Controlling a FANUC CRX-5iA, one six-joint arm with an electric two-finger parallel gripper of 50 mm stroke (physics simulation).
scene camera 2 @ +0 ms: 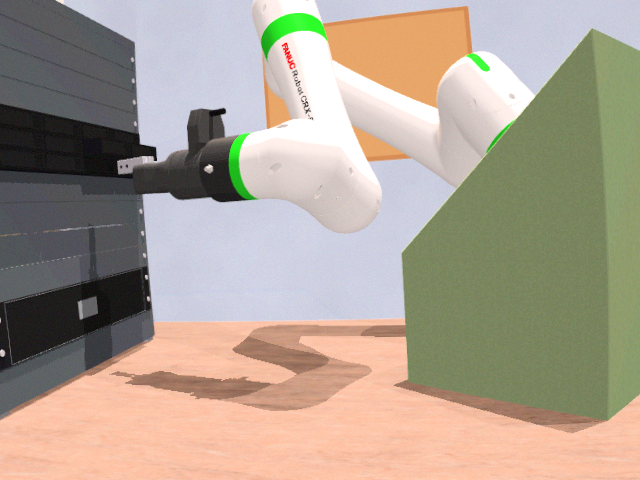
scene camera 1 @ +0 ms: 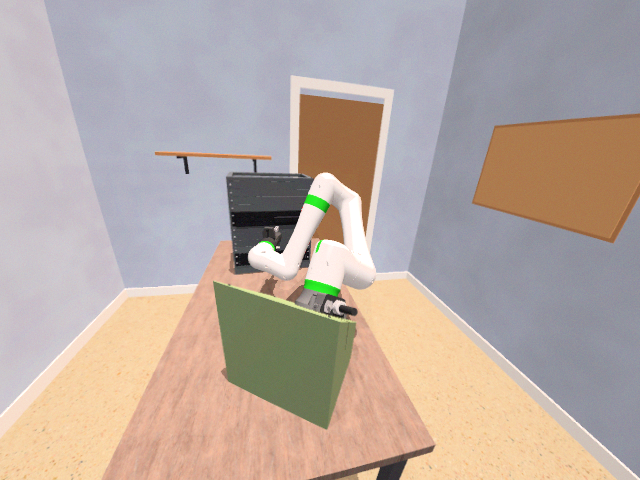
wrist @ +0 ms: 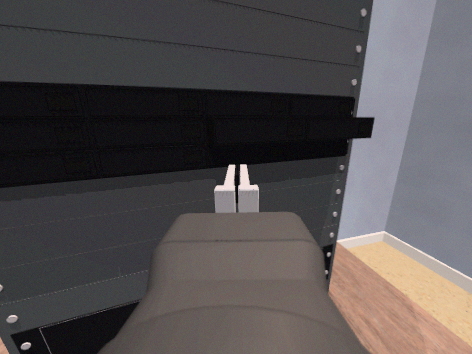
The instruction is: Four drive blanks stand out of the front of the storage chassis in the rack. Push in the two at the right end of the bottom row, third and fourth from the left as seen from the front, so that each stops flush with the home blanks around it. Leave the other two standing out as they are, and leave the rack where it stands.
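Places are measured from the arm's base along level axes (x ahead, y left, z up), in metres.
Pixels of known places: gripper, between the fingertips: (scene camera 2: 121, 167) (scene camera 1: 277, 227) (wrist: 237, 176); arm's base, origin of its link: (scene camera 1: 315, 310).
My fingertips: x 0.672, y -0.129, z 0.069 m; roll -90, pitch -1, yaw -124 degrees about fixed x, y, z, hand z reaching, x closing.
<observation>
For each thing: its top centre in the pictures, then the offset to it from my fingertips. "spot": a spot on its surface instead. Level surfaces: height alone.
- dark grey rack, a spot on its surface: (wrist: 150, 60) spot: dy +0.046, dx +0.089, dz +0.110 m
- third middle-row blank, centre of its top: (wrist: 243, 119) (scene camera 2: 86, 143) (scene camera 1: 281, 215) dy -0.059, dx +0.074, dz +0.053 m
- fourth middle-row blank, centre of its top: (wrist: 310, 119) dy -0.166, dx +0.048, dz +0.053 m
- bottom row's right end, a spot on its surface: (wrist: 285, 152) spot: dy -0.103, dx +0.037, dz +0.008 m
- wooden table, height of its surface: dz -0.337 m
- black panel, centre of its top: (scene camera 2: 82, 281) (scene camera 1: 273, 250) dy -0.005, dx +0.083, dz -0.183 m
The storage chassis (scene camera 1: 248, 218) (scene camera 2: 41, 139) (wrist: 30, 132) is a black band of three rows in the dark grey rack (scene camera 1: 258, 191) (scene camera 2: 62, 77) (wrist: 150, 60). In the wrist view the third middle-row blank (wrist: 255, 130) and fourth middle-row blank (wrist: 340, 129) stand out, the fourth past the rack's right edge. Below them the bottom row's right end (wrist: 285, 152) is very dark; no part juts past that edge there, but I cannot tell whether it is flush. My gripper (scene camera 2: 119, 167) (wrist: 237, 176) is shut and empty, its tips near the bottom row's third place; contact is unclear.
The rack stands on the wooden table (scene camera 1: 191, 372) (scene camera 2: 258, 444) (wrist: 395, 320). A green slant-topped block (scene camera 1: 279, 351) (scene camera 2: 506, 289) stands on the table near the robot base. A black panel (scene camera 2: 46, 325) with a light square is low on the rack. A wall shelf (scene camera 1: 211, 155) hangs behind.
</observation>
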